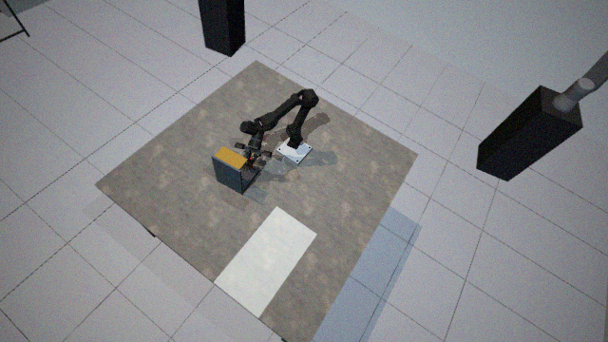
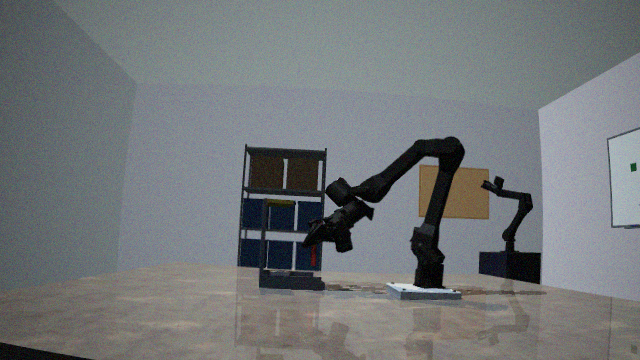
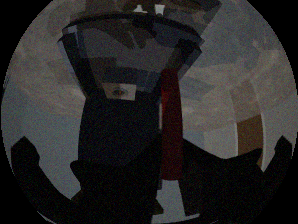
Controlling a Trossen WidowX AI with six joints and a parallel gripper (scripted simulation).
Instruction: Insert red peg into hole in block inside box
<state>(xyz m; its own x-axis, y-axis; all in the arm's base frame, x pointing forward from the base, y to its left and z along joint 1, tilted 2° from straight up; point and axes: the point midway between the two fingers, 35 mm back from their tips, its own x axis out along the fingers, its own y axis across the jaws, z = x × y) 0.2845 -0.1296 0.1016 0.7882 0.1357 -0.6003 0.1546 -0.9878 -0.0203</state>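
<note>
Right now the orange roof is 110 mm above my gripper tip, 60 mm to the right of it and 60 mm ahead of it. From my gripper tip the other things lie so: red peg: 30 mm behind, 10 mm below.
</note>
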